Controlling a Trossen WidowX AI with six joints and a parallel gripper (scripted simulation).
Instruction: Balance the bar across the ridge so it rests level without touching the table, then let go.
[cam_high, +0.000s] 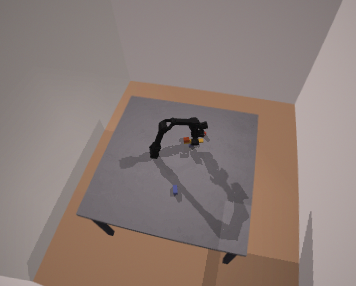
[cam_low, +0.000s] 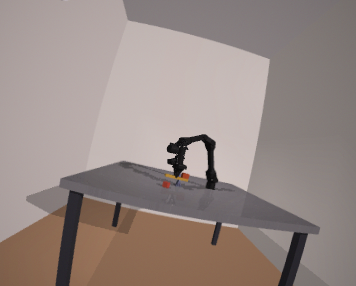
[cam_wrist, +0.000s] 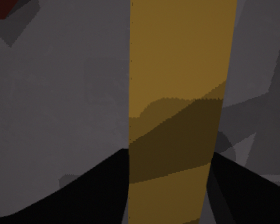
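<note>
The red cube lies 130 mm to the left of my gripper tip, 60 mm ahead of it and 40 mm below it. From my gripper tip the other things lie so: blue ridge block (460 mm to the right, 60 mm behind, 40 mm below).
</note>
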